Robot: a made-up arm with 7 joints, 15 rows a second.
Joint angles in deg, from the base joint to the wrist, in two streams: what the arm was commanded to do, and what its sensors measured. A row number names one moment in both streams.
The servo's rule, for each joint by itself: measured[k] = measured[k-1] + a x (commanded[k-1-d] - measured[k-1]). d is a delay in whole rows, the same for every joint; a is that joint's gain. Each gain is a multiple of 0.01, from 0.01 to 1. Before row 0 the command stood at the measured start. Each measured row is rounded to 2 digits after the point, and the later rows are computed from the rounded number. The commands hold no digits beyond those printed.
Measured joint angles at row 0:
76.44 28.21 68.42 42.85 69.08 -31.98 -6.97
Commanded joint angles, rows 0 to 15:
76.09 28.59 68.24 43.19 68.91 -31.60 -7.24
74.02 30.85 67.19 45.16 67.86 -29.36 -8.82
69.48 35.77 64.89 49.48 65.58 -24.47 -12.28
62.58 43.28 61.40 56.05 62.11 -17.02 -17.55
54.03 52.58 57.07 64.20 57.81 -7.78 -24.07
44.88 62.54 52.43 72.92 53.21 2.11 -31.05
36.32 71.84 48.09 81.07 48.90 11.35 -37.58
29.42 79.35 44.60 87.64 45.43 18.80 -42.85
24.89 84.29 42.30 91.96 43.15 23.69 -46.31
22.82 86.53 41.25 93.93 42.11 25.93 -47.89
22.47 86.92 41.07 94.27 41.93 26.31 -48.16
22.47 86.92 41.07 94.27 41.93 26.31 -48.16
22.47 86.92 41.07 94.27 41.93 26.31 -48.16
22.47 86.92 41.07 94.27 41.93 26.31 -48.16
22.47 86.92 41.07 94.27 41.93 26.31 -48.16
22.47 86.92 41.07 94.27 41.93 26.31 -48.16
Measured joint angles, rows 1 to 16:
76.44 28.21 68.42 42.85 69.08 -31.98 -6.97
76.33 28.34 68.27 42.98 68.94 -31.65 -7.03
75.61 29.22 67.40 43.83 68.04 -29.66 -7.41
73.71 31.51 65.37 46.03 66.00 -25.14 -8.43
70.26 35.63 62.15 49.94 62.77 -18.08 -10.35
65.23 41.56 58.04 55.50 58.65 -9.12 -13.23
58.92 48.90 53.50 62.29 54.13 0.65 -16.97
51.91 56.93 49.12 69.61 49.79 9.96 -21.30
44.94 64.78 45.46 76.64 46.17 17.65 -25.83
38.72 71.61 42.90 82.61 43.66 22.90 -30.13
33.79 76.83 41.56 87.02 42.37 25.54 -33.86
30.28 80.36 41.16 89.85 42.00 26.21 -36.86
27.86 82.66 41.09 91.57 41.94 26.30 -39.23
26.19 84.15 41.07 92.62 41.93 26.31 -41.11
25.04 85.12 41.07 93.26 41.93 26.31 -42.59
24.24 85.75 41.07 93.65 41.93 26.31 -43.76
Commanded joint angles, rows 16 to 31:
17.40 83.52 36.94 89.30 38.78 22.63 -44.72
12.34 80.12 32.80 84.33 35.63 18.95 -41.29
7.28 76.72 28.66 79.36 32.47 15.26 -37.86
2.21 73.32 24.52 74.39 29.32 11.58 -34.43
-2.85 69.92 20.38 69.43 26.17 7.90 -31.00
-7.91 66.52 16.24 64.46 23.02 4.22 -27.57
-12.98 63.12 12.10 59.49 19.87 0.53 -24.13
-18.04 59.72 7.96 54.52 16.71 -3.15 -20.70
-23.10 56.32 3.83 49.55 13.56 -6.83 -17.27
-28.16 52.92 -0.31 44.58 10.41 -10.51 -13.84
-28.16 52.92 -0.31 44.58 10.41 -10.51 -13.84
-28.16 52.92 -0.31 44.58 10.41 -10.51 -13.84
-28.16 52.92 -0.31 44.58 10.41 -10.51 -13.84
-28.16 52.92 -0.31 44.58 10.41 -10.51 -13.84
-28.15 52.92 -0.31 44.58 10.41 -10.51 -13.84
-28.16 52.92 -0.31 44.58 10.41 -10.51 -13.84
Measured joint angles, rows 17 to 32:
23.69 86.16 41.07 93.89 41.93 26.31 -44.68
21.74 85.24 37.72 92.10 39.32 23.11 -44.69
18.83 83.45 33.73 89.07 36.26 19.49 -43.98
15.25 81.09 29.62 85.28 33.11 15.81 -42.69
11.21 78.37 25.49 81.03 29.96 12.13 -40.96
6.85 75.41 21.35 76.51 26.81 8.45 -38.87
2.27 72.30 17.21 71.81 23.66 4.77 -36.50
-2.46 69.09 13.07 67.01 20.51 1.08 -33.90
-7.29 65.81 8.93 62.14 17.36 -2.60 -31.13
-12.19 62.49 4.80 57.23 14.21 -6.28 -28.22
-17.14 59.14 0.66 52.30 11.06 -9.96 -25.20
-20.56 56.96 -0.13 49.29 10.52 -10.44 -22.81
-22.92 55.55 -0.28 47.45 10.43 -10.50 -20.93
-24.54 54.63 -0.30 46.33 10.41 -10.51 -19.44
-25.66 54.03 -0.31 45.65 10.41 -10.51 -18.26
-26.43 53.64 -0.31 45.23 10.41 -10.51 -17.33

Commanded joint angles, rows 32 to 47:
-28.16 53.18 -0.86 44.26 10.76 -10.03 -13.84
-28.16 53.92 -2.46 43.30 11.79 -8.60 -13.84
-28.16 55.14 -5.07 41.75 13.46 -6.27 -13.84
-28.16 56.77 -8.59 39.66 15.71 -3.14 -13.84
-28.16 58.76 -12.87 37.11 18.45 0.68 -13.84
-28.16 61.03 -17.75 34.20 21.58 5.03 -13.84
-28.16 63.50 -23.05 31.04 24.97 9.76 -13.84
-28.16 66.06 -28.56 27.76 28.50 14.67 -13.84
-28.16 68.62 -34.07 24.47 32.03 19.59 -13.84
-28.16 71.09 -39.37 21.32 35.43 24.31 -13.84
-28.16 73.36 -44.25 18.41 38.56 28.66 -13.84
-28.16 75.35 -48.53 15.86 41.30 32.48 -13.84
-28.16 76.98 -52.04 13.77 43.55 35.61 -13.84
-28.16 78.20 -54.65 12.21 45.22 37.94 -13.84
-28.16 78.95 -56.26 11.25 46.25 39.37 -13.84
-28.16 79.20 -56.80 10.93 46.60 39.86 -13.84
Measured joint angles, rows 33 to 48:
-26.97 53.39 -0.31 44.98 10.41 -10.51 -16.60
-27.34 53.32 -0.76 44.70 10.70 -10.09 -16.02
-27.59 53.53 -2.14 44.15 11.60 -8.79 -15.56
-27.77 54.09 -4.51 43.21 13.14 -6.60 -15.20
-27.89 55.03 -7.81 41.83 15.27 -3.59 -14.91
-27.97 56.34 -11.91 39.99 17.91 0.12 -14.69
-28.03 57.98 -16.64 37.73 20.96 4.39 -14.51
-28.07 59.91 -21.83 35.12 24.29 9.06 -14.37
-28.10 62.06 -27.28 32.25 27.78 13.94 -14.26
-28.12 64.36 -32.78 29.22 31.31 18.86 -14.17
-28.13 66.72 -38.12 26.14 34.73 23.60 -14.10
-28.14 69.04 -43.09 23.13 37.91 28.00 -14.05
-28.15 71.25 -47.50 20.29 40.72 31.90 -14.01
-28.15 73.26 -51.18 17.75 43.07 35.13 -13.97
-28.15 74.99 -53.99 15.59 44.85 37.57 -13.94
-28.15 76.38 -55.83 13.90 46.01 39.14 -13.92

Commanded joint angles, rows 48 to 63:
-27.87 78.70 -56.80 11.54 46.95 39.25 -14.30
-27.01 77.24 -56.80 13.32 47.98 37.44 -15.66
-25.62 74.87 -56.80 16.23 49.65 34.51 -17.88
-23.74 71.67 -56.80 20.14 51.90 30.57 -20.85
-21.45 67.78 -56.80 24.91 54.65 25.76 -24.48
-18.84 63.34 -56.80 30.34 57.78 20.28 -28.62
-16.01 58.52 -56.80 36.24 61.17 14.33 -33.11
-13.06 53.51 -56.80 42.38 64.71 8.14 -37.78
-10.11 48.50 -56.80 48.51 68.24 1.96 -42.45
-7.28 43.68 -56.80 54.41 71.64 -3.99 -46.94
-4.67 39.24 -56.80 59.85 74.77 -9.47 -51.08
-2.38 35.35 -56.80 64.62 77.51 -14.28 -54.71
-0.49 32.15 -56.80 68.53 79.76 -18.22 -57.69
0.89 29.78 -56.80 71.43 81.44 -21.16 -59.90
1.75 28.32 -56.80 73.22 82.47 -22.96 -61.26
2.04 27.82 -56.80 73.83 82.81 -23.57 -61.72
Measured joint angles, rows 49 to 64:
-28.15 77.37 -56.62 12.74 46.50 39.77 -13.90
-28.06 77.84 -56.77 12.27 46.87 39.32 -13.98
-27.73 77.63 -56.79 12.68 47.79 37.68 -14.33
-27.08 76.66 -56.80 14.06 49.33 34.92 -15.08
-26.04 74.91 -56.80 16.43 51.46 31.14 -16.29
-24.62 72.41 -56.80 19.74 54.11 26.46 -18.01
-22.83 69.24 -56.80 23.87 57.16 21.08 -20.24
-20.72 65.49 -56.80 28.69 60.49 15.21 -22.94
-18.35 61.30 -56.80 34.03 63.99 9.06 -26.06
-15.80 56.82 -56.80 39.68 67.52 2.88 -29.50
-13.16 52.22 -56.80 45.42 70.94 -3.10 -33.16
-10.53 47.68 -56.80 51.05 74.12 -8.64 -36.92
-8.00 43.36 -56.80 56.34 76.93 -13.55 -40.66
-5.67 39.44 -56.80 61.09 79.28 -17.61 -44.24
-3.64 36.06 -56.80 65.12 81.07 -20.70 -47.53
-1.97 33.35 -56.80 68.28 82.23 -22.67 -50.41

